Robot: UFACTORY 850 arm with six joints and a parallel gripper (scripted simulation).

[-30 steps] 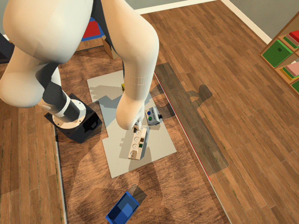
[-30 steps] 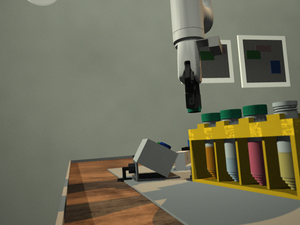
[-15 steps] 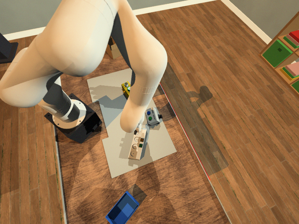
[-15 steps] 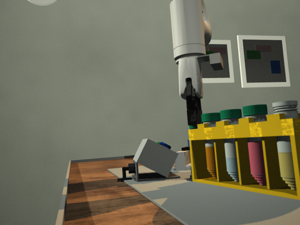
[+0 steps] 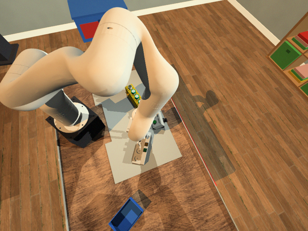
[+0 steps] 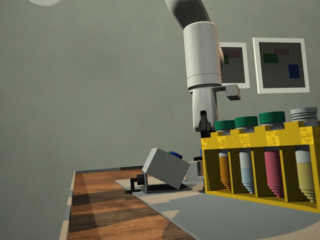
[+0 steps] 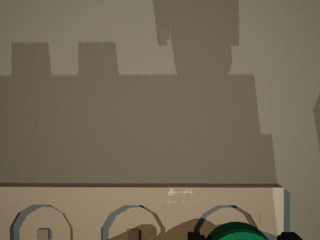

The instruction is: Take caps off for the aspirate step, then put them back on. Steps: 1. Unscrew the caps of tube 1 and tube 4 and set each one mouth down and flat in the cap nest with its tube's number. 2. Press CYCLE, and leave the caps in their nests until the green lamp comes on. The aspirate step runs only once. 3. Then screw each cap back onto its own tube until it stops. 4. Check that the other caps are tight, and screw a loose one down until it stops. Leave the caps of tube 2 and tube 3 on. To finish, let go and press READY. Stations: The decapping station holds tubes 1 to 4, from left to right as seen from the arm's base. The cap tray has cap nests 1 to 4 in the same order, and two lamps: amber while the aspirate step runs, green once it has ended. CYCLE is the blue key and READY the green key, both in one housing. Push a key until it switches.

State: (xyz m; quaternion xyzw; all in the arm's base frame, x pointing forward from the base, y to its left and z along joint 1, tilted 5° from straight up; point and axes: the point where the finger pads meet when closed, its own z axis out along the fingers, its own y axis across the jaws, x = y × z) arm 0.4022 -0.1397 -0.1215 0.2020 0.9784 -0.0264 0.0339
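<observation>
Right now my hand is 230 mm to the right of the green cap, 50 mm below it and 30 mm short of it. Round my hand: blue cycle key (120 mm to the left, 100 mm ahead); then grey key housing (120 mm ahead, 100 mm to the left, 10 mm below); then green key (100 mm ahead, 70 mm to the left).
</observation>
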